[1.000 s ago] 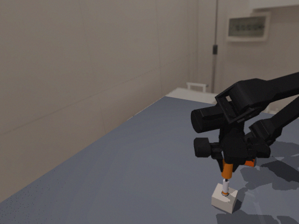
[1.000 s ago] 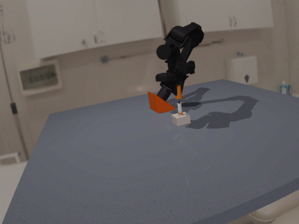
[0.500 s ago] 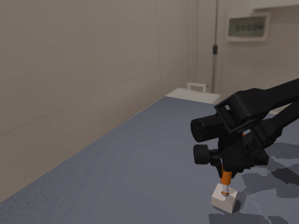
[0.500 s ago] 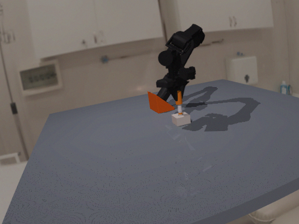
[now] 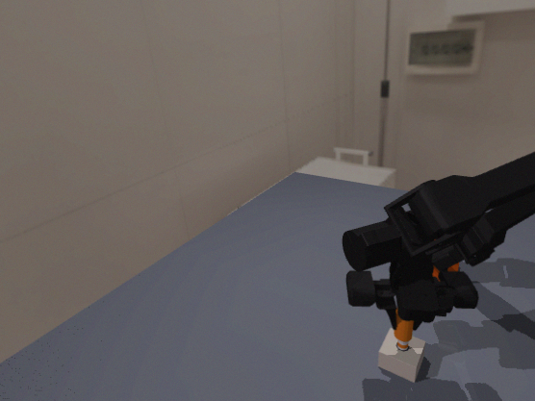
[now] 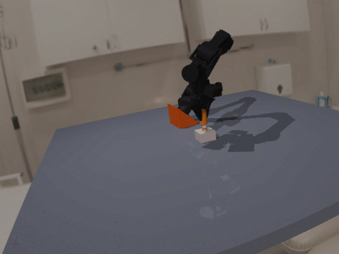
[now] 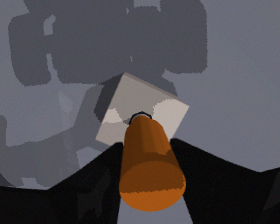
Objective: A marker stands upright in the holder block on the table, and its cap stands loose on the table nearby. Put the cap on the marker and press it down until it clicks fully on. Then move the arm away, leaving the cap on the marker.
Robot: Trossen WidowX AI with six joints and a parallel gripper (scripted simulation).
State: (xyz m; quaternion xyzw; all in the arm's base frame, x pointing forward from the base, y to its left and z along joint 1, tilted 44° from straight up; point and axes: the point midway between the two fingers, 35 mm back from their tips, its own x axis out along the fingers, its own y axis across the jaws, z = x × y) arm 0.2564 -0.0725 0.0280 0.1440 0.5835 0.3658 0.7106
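Now: gripper tip 1 cm above the white marker. Also, from my gripper tip: orange cap: 1 cm above; then block: 6 cm below.
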